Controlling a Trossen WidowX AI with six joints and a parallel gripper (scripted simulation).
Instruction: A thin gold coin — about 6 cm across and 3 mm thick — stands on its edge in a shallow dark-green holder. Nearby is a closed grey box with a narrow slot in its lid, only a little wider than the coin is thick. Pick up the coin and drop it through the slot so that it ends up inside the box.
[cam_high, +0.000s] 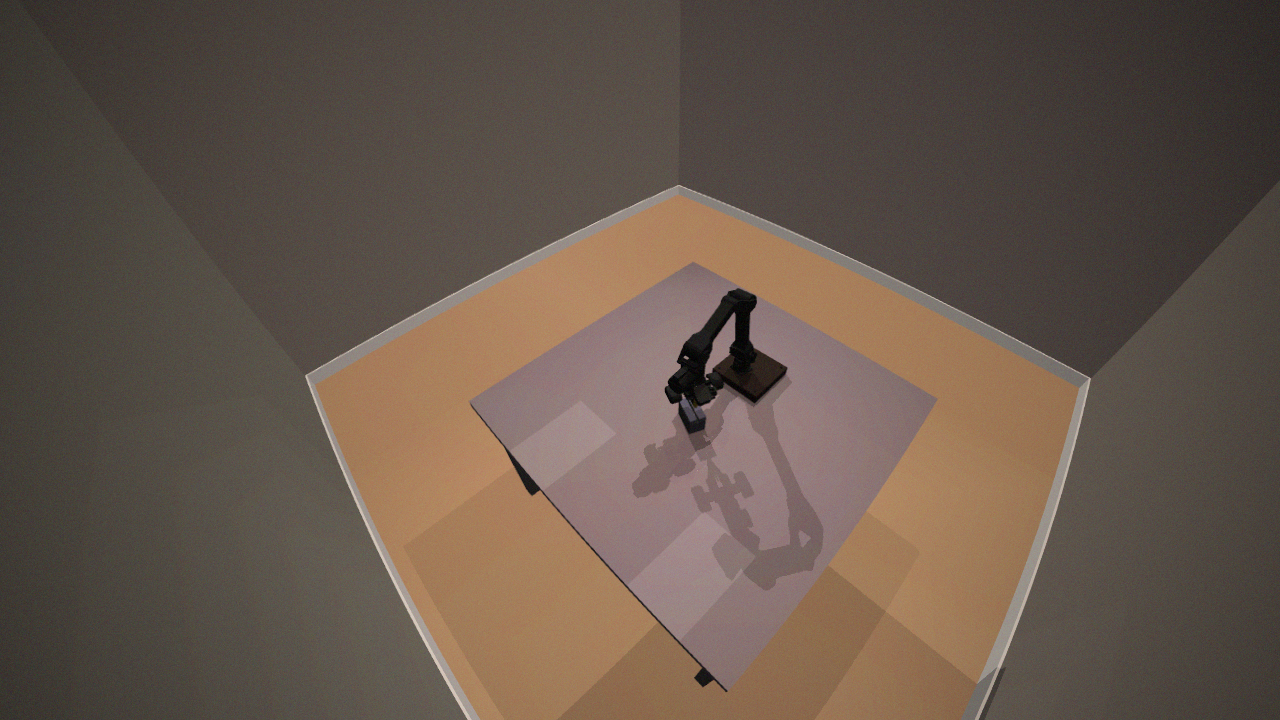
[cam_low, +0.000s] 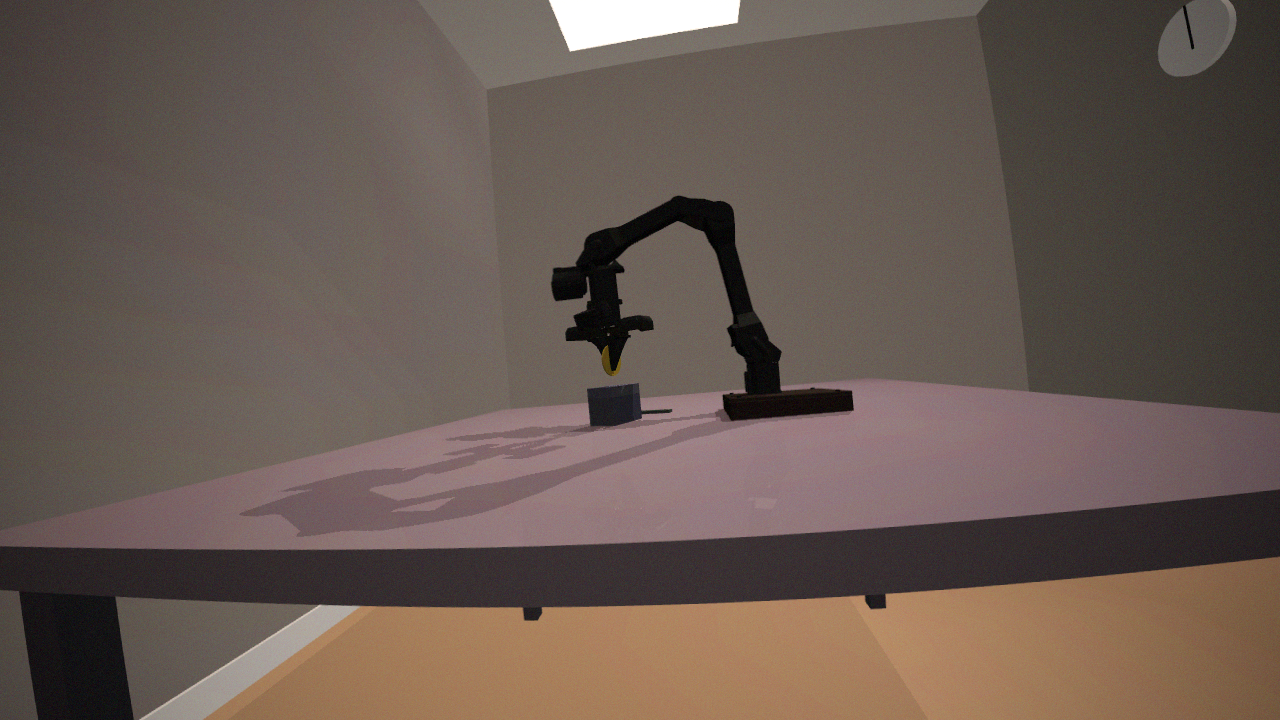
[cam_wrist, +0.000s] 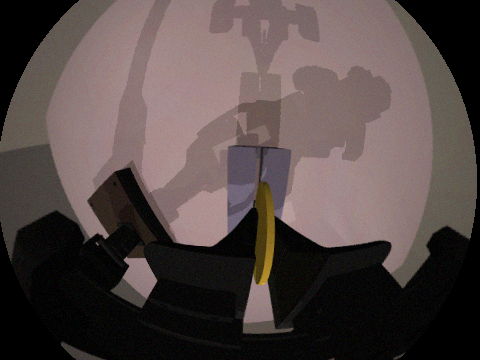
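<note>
The gold coin lies 2 cm above my gripper tip.
</note>
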